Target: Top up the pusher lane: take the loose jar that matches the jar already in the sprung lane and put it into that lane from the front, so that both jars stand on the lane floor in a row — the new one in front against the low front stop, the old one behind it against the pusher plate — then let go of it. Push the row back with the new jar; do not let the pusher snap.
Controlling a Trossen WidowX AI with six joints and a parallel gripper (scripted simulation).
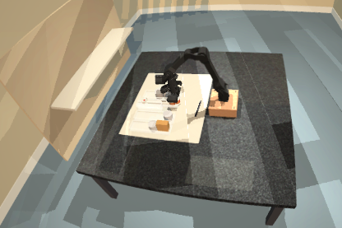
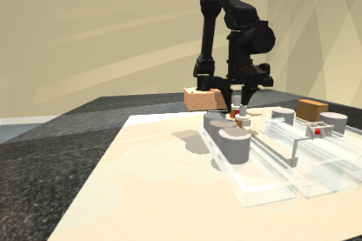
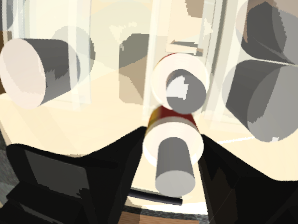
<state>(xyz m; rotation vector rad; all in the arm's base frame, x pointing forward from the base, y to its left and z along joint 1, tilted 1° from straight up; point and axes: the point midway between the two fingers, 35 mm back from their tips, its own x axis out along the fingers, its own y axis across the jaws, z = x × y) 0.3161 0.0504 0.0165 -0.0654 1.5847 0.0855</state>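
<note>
The cream mat lies 7 cm ahead of my gripper tip, 2 cm to the right of it and 5 cm below it. Round my gripper tip: box 2 cm ahead, 22 cm to the left, 1 cm below; then red dot 22 cm ahead, 6 cm to the left, 2 cm above.
</note>
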